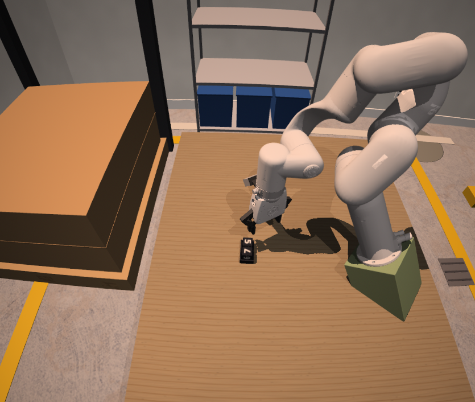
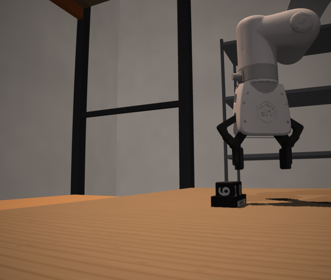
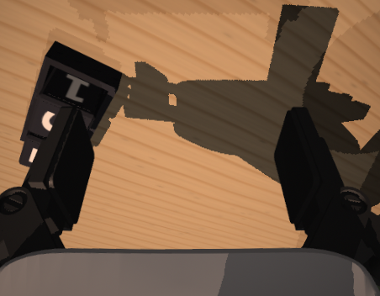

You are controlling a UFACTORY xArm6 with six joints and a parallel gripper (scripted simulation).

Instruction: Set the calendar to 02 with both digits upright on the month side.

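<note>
Now: the cube 60 mm ahead of my hand, 70 mm to the left of it and 50 mm below it. Round my hand: black calendar tray 50 mm ahead, 60 mm to the left, 60 mm below.
</note>
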